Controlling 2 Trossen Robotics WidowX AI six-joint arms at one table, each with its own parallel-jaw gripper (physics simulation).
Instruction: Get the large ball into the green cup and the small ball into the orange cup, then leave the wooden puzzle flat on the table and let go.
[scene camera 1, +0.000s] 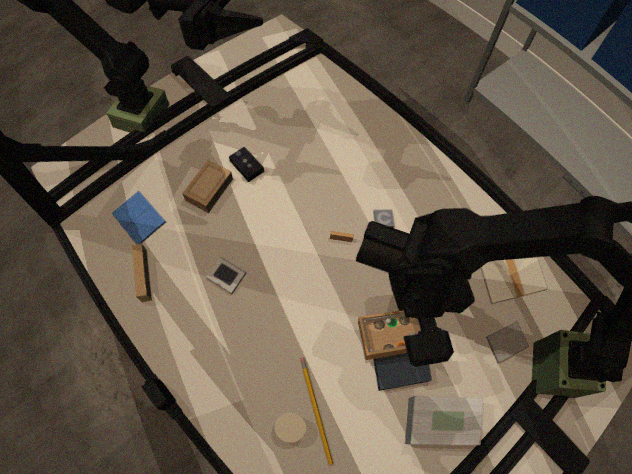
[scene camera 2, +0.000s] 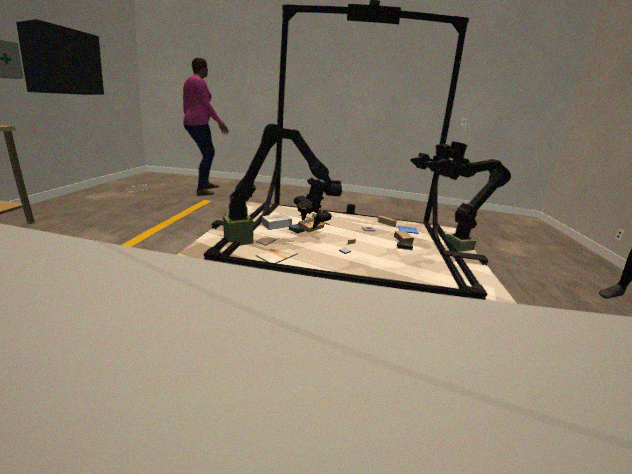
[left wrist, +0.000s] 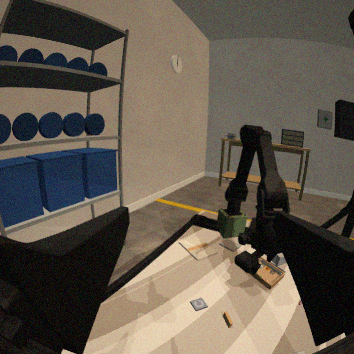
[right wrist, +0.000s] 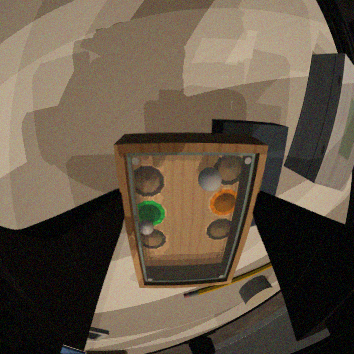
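Where they show: left gripper, fingertip midpoint: (scene camera 1: 276, 4) (scene camera 2: 417, 161) (left wrist: 205, 218); right gripper, fingertip midpoint: (scene camera 1: 406, 330) (scene camera 2: 308, 224) (left wrist: 260, 267) (right wrist: 190, 198); left arm's base, link origin: (scene camera 1: 135, 101) (scene camera 2: 461, 236); right arm's base, link origin: (scene camera 1: 583, 360) (scene camera 2: 237, 217) (left wrist: 232, 211).
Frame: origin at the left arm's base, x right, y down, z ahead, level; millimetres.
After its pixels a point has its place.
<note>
The wooden puzzle (scene camera 1: 375, 345) @(x 302, y 1, z 635 mm) (right wrist: 182, 240) @(x 267, y 4, z 651 mm) is a clear-topped box, held by its sides in my right gripper (scene camera 1: 419, 331) @(x 259, y 7, z 676 mm) (right wrist: 190, 198) @(x 259, y 7, z 676 mm); how high it is above the table is hard to tell. In the right wrist view the large grey ball (right wrist: 209, 179) @(x 262, y 5, z 689 mm) is at the lower left edge of the upper right brown cup, above the orange cup (right wrist: 223, 202) @(x 273, y 0, z 683 mm). The small ball (right wrist: 146, 228) @(x 249, y 16, z 645 mm) is between the green cup (right wrist: 150, 213) @(x 243, y 7, z 660 mm) and the lower left brown cup. My left gripper (scene camera 1: 259, 21) (scene camera 2: 414, 160) @(x 1, y -332, z 347 mm) (left wrist: 205, 218) @(x 1, y -332, z 347 mm) is open and empty, away from the puzzle.
A dark blue book (scene camera 1: 402, 372) @(x 323, y 33, z 696 mm) lies beside the puzzle, with a grey box (scene camera 1: 445, 420) @(x 383, y 11, z 788 mm) beyond it. A pencil (scene camera 1: 317, 415) @(x 437, y 45, z 589 mm) and a round disc (scene camera 1: 290, 427) @(x 472, y 25, z 556 mm) lie near the bottom in scene camera 1. A small wooden block (scene camera 1: 341, 236) @(x 127, y 34, z 518 mm) and a tile (scene camera 1: 383, 217) @(x 55, y 46, z 578 mm) lie farther up.
</note>
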